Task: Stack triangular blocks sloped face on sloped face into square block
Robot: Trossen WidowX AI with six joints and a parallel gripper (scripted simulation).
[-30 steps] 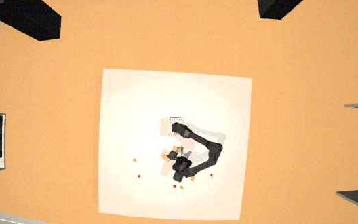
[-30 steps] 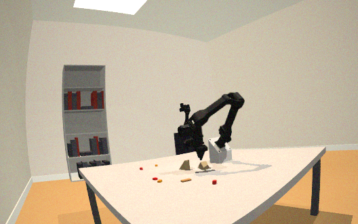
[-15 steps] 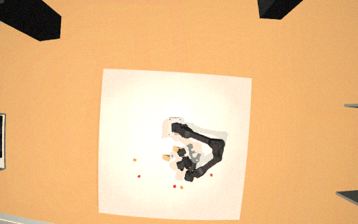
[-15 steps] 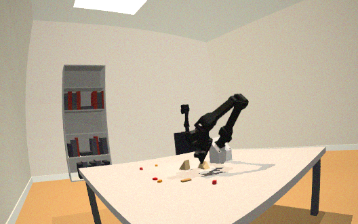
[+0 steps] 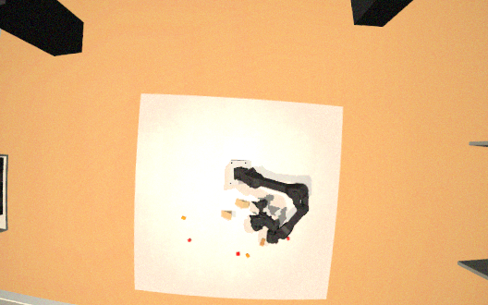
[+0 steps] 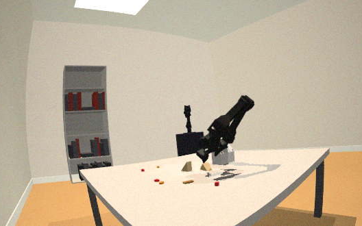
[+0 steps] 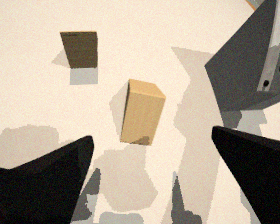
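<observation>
The tan triangular block is 50 mm to the right of my gripper tip, 50 mm below it and 10 mm behind it. Also, from my gripper tip: tan bar (240 mm ahead, 70 mm to the left, 60 mm below).
</observation>
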